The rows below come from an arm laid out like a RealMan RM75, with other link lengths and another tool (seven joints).
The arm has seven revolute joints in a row. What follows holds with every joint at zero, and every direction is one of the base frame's.
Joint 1 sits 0.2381 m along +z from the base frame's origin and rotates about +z.
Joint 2 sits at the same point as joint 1 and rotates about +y.
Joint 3 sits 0.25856 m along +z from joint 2 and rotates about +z.
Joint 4 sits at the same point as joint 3 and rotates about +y.
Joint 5 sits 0.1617 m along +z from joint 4 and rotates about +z.
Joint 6 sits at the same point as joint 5 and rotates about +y.
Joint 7 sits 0.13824 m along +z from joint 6 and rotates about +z.
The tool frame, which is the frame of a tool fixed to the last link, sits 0.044 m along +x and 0.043 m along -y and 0.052 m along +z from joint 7; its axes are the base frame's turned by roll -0.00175, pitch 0 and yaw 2.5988 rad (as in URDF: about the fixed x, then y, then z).
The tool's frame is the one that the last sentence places.
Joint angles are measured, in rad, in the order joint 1, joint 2, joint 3, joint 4, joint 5, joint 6, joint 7. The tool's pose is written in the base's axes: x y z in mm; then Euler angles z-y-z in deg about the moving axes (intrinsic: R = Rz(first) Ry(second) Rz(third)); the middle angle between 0 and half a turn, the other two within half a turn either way. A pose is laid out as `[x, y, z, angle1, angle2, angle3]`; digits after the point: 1 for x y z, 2 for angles.
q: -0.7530 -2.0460 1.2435 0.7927 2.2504 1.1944 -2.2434
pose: [-197.8, 424.0, -67.3, 117.92, 163.67, 45.91]
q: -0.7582 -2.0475 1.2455 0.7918 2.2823 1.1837 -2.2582
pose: [-201.2, 426.0, -66.7, 122.07, 162.47, 50.02]
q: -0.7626 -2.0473 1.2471 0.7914 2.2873 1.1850 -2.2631
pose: [-200.5, 426.5, -66.9, 122.96, 162.41, 50.99]
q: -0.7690 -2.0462 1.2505 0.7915 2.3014 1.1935 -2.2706
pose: [-200.7, 426.1, -67.4, 126.02, 162.37, 54.27]
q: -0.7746 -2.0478 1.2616 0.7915 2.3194 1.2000 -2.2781
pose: [-201.2, 424.6, -69.9, 130.37, 162.24, 59.12]
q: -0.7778 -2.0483 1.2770 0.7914 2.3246 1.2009 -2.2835
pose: [-200.9, 423.4, -72.2, 133.01, 162.17, 62.22]
